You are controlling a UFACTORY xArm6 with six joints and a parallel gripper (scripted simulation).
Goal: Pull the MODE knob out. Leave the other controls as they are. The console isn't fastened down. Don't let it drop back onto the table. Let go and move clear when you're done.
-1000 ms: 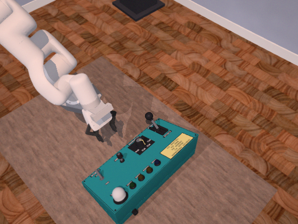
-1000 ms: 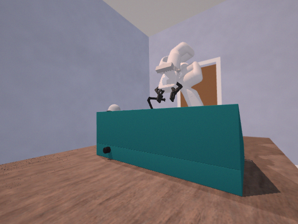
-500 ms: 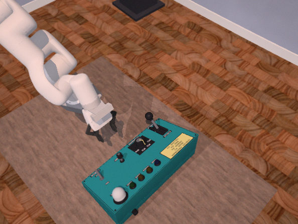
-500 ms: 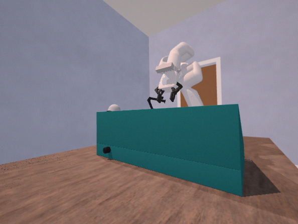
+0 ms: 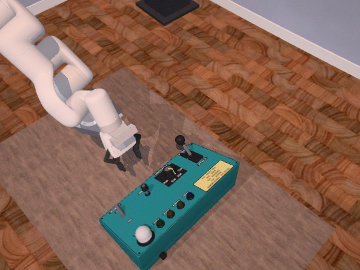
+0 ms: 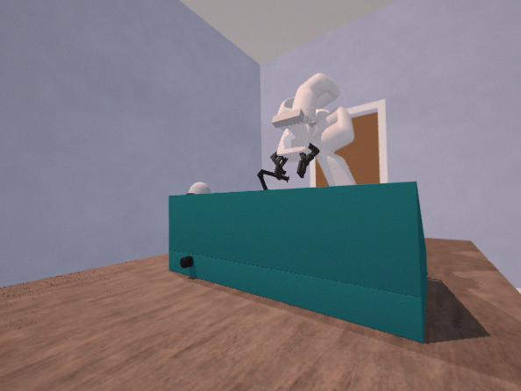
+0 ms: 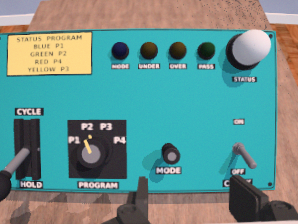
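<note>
Right now my hand is 130 mm above the mode knob and 60 mm short of it. Also, from my hand: program dial: 130 mm to the left, 130 mm below, 70 mm ahead; toggle switch: 140 mm below, 120 mm to the right, 70 mm ahead; black-ball lever: 240 mm to the left, 120 mm below, 20 mm ahead.
</note>
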